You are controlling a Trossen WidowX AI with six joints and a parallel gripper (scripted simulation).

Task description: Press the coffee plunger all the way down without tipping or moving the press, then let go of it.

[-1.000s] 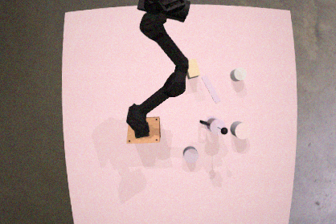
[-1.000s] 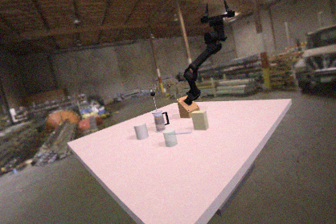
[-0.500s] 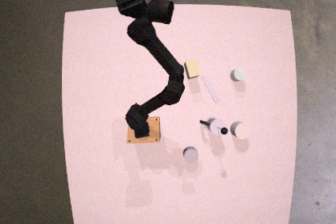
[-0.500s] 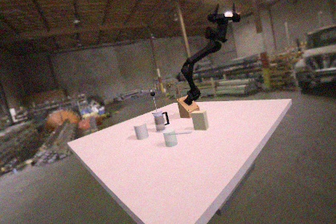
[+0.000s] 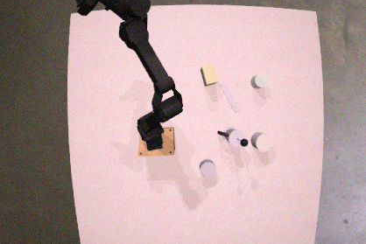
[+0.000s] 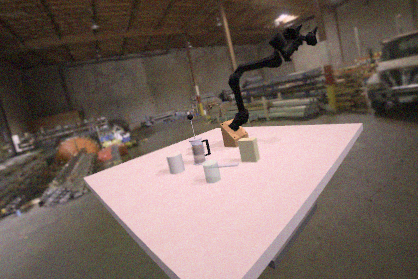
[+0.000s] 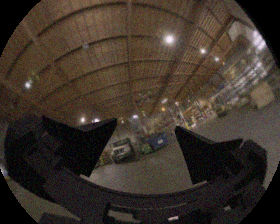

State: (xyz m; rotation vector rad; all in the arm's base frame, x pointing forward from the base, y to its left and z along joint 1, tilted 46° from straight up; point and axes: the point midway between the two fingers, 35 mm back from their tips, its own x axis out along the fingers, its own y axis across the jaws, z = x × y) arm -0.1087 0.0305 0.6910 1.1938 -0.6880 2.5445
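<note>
Right now my gripper tip is 40 cm short of the coffee press, 57 cm to the left of it and 47 cm above it. The rest, counted from my gripper tip: beige block: 35 cm ahead, 29 cm to the right, 55 cm below.
</note>
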